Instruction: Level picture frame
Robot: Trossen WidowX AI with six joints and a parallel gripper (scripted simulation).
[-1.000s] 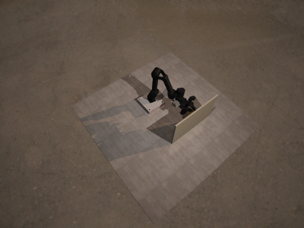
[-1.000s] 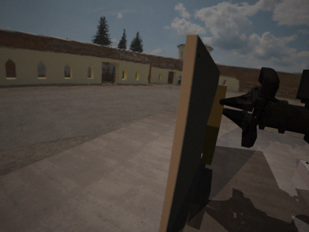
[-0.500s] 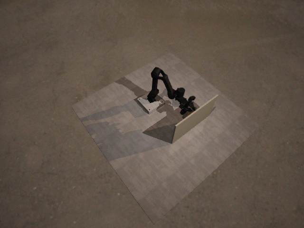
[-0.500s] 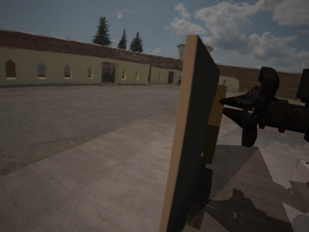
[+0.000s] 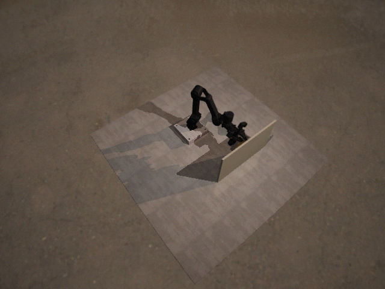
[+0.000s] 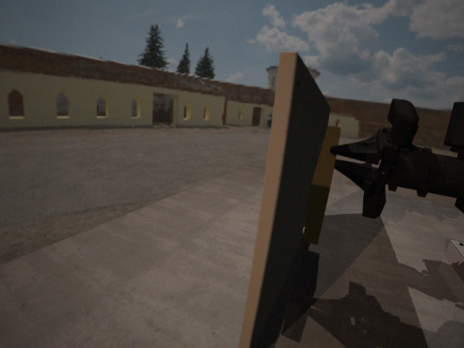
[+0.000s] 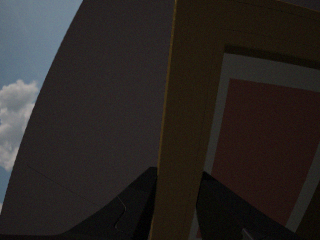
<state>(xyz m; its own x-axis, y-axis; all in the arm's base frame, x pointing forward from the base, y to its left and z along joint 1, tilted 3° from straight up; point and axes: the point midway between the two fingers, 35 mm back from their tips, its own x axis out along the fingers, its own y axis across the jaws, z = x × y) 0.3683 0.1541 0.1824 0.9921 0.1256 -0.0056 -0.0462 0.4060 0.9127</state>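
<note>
Now: gripper tip 50 mm above the picture frame, 20 mm to the left of it and 10 mm short of it. Round my gripper tip: wall panel: 60 mm below, 20 mm ahead, 10 mm to the right.
</note>
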